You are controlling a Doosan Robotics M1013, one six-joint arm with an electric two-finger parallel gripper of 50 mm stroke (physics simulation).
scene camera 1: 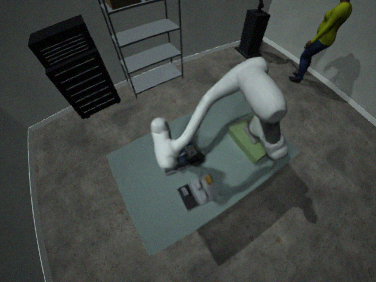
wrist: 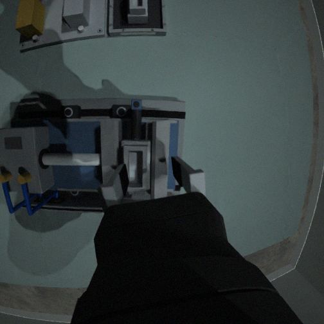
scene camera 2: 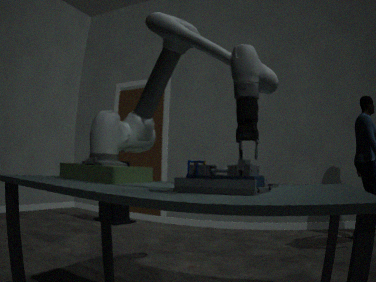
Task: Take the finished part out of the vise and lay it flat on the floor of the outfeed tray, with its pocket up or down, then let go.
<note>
In view: the gripper [scene camera 2: 248, 159] and a vise [wrist: 64, 136].
The gripper shows as well in the wrist view [wrist: 149, 169].
</note>
